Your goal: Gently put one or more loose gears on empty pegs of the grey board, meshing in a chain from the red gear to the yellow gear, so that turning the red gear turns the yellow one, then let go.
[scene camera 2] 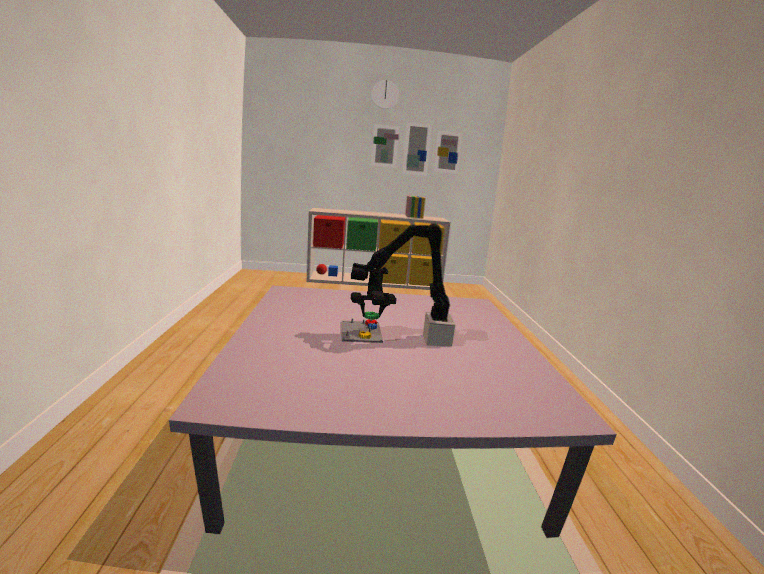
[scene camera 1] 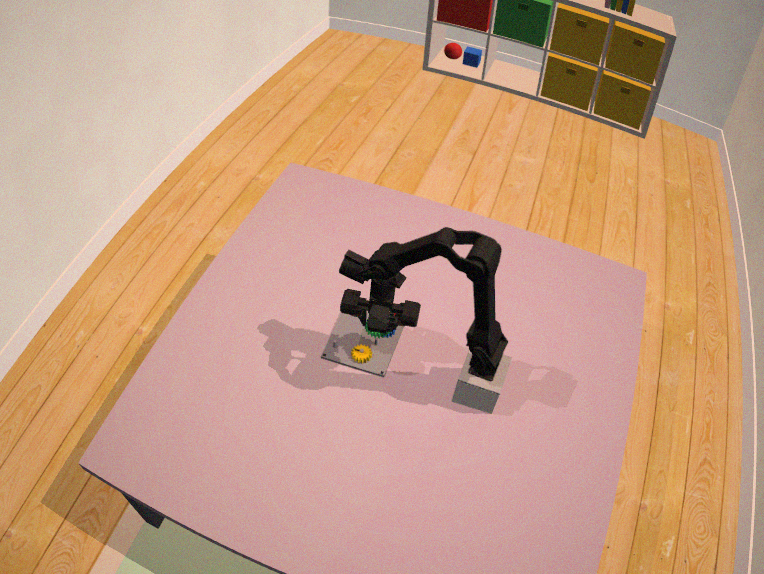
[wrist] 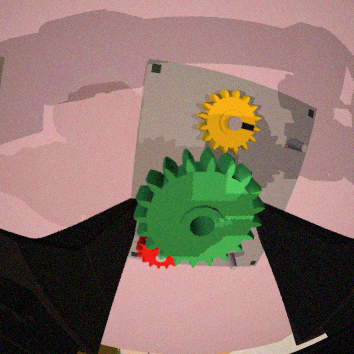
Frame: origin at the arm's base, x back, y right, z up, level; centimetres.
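Seen in the pictures: gripper, between the fingertips: (scene camera 2: 371, 316) (wrist: 198, 208); arm's base, origin of its link: (scene camera 2: 439, 317) (scene camera 1: 484, 366).
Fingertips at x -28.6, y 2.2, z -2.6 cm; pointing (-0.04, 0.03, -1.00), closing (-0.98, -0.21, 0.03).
Pixels of each thing's top centre, then the offset from my fingertips to it. "pt": a spot on its surface instead. Level surfaces: height alone.
- large green gear, centre of its top: (wrist: 202, 226) (scene camera 1: 378, 323) (scene camera 2: 371, 313) dx +0.0, dy +0.0, dz +1.6 cm
- grey board, centre of its top: (wrist: 227, 202) (scene camera 1: 365, 330) (scene camera 2: 361, 325) dx -3.9, dy +1.5, dz -4.9 cm
- yellow gear, centre of its top: (wrist: 232, 122) (scene camera 1: 361, 351) (scene camera 2: 365, 332) dx -2.1, dy -4.8, dz -5.4 cm
- board's side, a spot on its surface: (wrist: 295, 144) pt dx -9.0, dy -5.1, dz -5.8 cm
- pink table, height of its surface: dz -8.0 cm
My gripper (scene camera 1: 379, 327) (scene camera 2: 371, 314) (wrist: 198, 208) is shut on a large green gear (scene camera 1: 377, 332) (scene camera 2: 371, 316) (wrist: 175, 200), held roughly flat above the grey board (scene camera 1: 338, 353) (scene camera 2: 355, 329) (wrist: 167, 110). The yellow gear (scene camera 1: 361, 353) (scene camera 2: 365, 334) (wrist: 227, 112) sits on the board. A red gear (scene camera 2: 370, 322) (wrist: 156, 254) is on the board's far side, partly covered by the green gear in the wrist view. A blue gear (scene camera 1: 389, 332) (scene camera 2: 372, 326) shows near the red one and is hidden in the wrist view. Bare pegs show, one at the board's side (wrist: 295, 144); others are partly hidden.
The arm's grey base block (scene camera 1: 476, 395) (scene camera 2: 438, 330) stands on the pink table (scene camera 1: 345, 444) (scene camera 2: 395, 382), right of the board. A shelf unit (scene camera 1: 659, 86) (scene camera 2: 308, 246) with coloured bins stands on the floor beyond the table.
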